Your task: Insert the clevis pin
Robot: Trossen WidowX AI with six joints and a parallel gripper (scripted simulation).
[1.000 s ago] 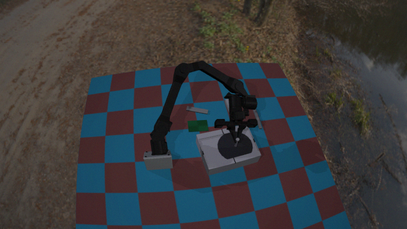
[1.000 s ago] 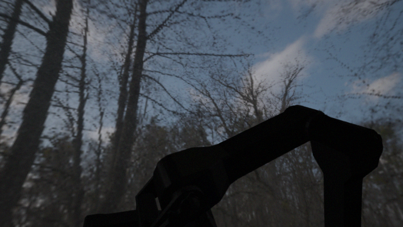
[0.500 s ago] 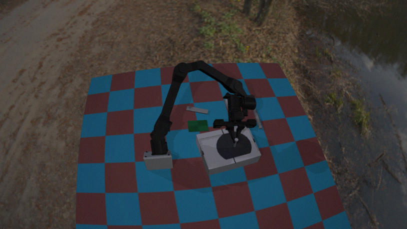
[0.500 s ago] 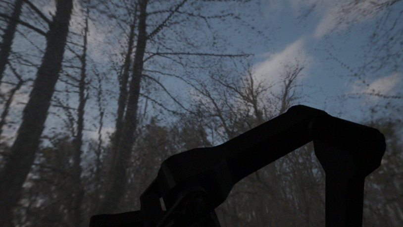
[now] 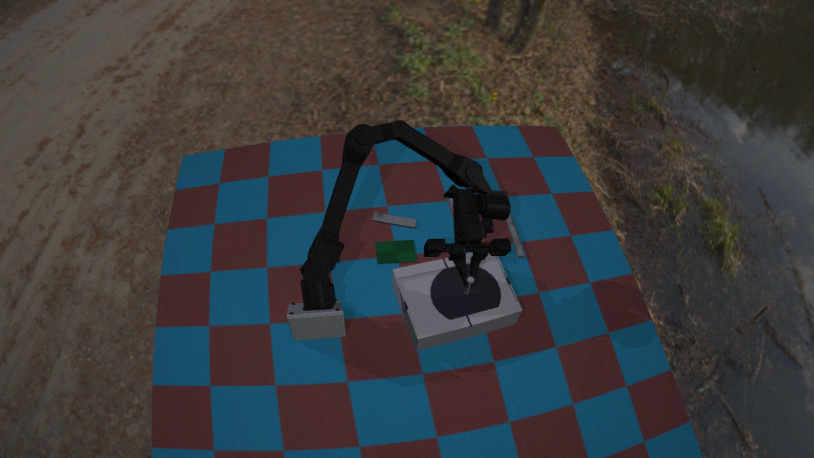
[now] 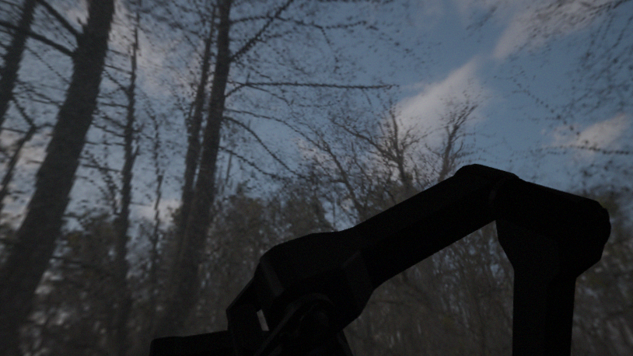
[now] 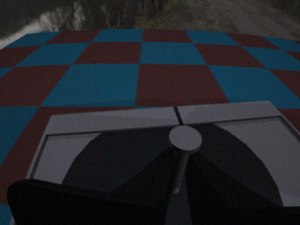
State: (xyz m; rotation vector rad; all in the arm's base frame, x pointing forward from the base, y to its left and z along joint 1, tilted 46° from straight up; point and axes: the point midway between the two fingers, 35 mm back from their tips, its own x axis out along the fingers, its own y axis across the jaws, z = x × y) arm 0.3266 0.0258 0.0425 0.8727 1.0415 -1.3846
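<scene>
Now: the steel tray 20 mm behind my gripper tip, 10 mm to the left of it and 50 mm below it. From my gripper tip the other things lie so: flat green piece: 140 mm behind, 170 mm to the left, 90 mm below; steel clevis pin: 10 mm to the left, 10 mm below; dark round disc: 10 mm to the left, 30 mm below.
</scene>
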